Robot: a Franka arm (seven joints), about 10 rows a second.
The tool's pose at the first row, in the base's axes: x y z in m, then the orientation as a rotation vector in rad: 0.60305 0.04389 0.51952 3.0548 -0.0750 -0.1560
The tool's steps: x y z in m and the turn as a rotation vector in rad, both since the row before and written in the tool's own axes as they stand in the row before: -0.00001 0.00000 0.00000 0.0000 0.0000 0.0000; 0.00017 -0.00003 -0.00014 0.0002 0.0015 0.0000; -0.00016 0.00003 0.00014 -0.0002 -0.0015 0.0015; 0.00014 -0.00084 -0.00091 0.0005 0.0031 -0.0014; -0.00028 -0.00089 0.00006 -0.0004 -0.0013 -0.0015; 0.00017 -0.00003 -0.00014 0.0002 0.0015 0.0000; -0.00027 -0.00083 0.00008 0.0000 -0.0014 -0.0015; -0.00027 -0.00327 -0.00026 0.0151 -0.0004 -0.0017; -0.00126 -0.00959 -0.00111 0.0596 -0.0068 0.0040; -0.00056 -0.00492 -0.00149 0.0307 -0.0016 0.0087; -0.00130 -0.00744 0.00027 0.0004 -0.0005 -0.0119; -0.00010 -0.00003 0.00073 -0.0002 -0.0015 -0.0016; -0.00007 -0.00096 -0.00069 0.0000 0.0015 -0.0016
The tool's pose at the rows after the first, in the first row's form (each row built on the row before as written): 0.60304 0.04389 0.51952 3.0548 -0.0750 -0.1560; 0.60322 0.04392 0.51964 3.0551 -0.0749 -0.1537; 0.60305 0.04389 0.51952 3.0547 -0.0773 -0.1559; 0.60332 0.04479 0.52034 3.0555 -0.0750 -0.1513; 0.60308 0.04569 0.52023 3.0552 -0.0728 -0.1534; 0.60326 0.04572 0.52035 3.0555 -0.0727 -0.1511; 0.60302 0.04655 0.52023 3.0555 -0.0705 -0.1533; 0.60291 0.04984 0.52024 3.0707 -0.0694 -0.1542; 0.60217 0.05953 0.52081 3.1294 -0.0820 -0.1653; 0.60203 0.06448 0.52230 -3.1122 0.0976 0.1656; 0.60119 0.07199 0.52232 -3.1117 0.0791 0.1661; 0.60102 0.07204 0.52161 -3.1117 0.0766 0.1684; 0.60107 0.07298 0.52232 -3.1118 0.0741 0.1660
